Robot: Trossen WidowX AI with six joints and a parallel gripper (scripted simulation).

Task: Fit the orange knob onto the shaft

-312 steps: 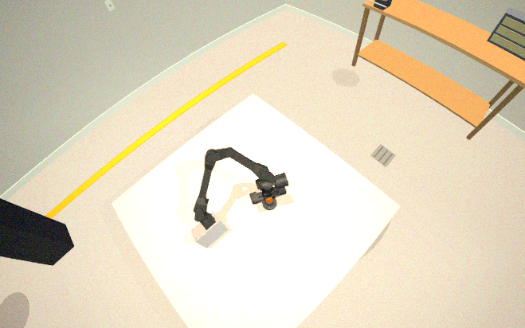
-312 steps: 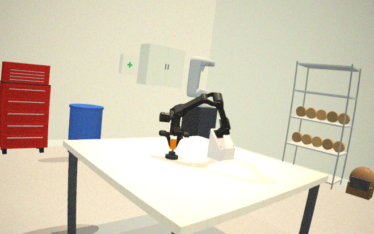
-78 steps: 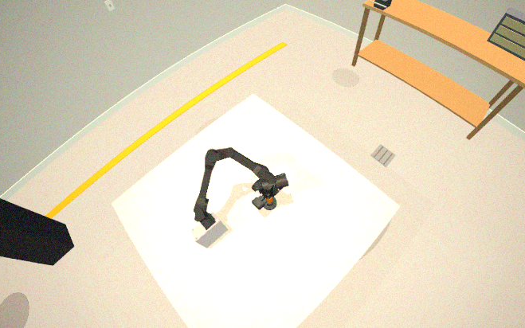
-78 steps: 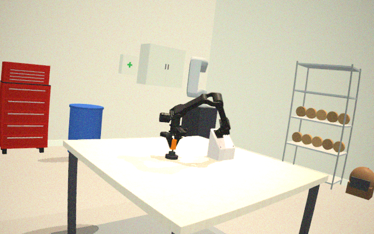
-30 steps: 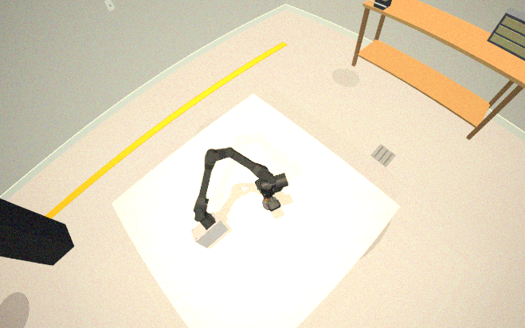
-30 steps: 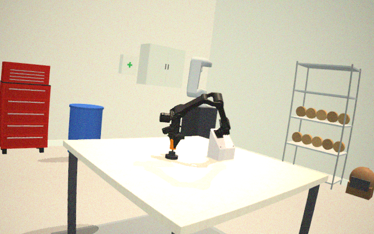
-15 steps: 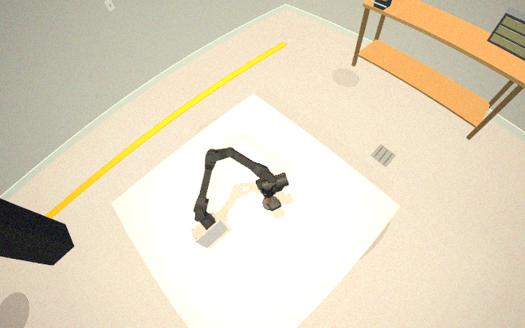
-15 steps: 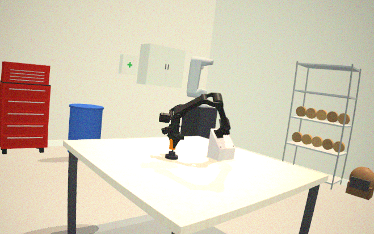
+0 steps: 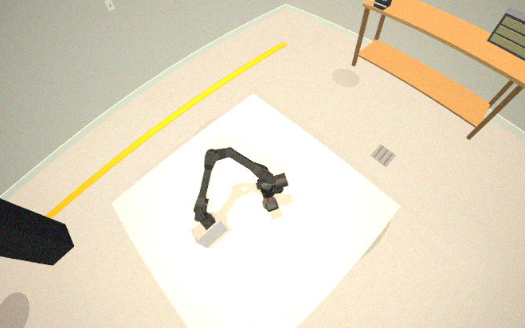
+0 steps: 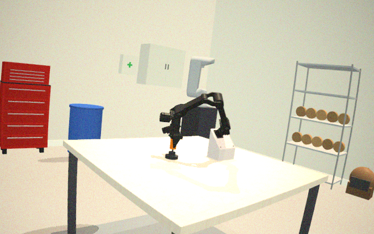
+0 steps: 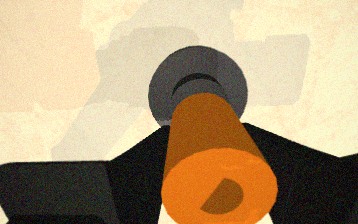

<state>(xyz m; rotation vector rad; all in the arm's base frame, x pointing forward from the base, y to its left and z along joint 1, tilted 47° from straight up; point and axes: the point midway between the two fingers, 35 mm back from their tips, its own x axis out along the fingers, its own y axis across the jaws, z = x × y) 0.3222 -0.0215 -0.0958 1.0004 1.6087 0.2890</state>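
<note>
Now: the orange knob 20 mm above my gripper tip. Also, from my gripper tip: dark shaft 40 mm below.
</note>
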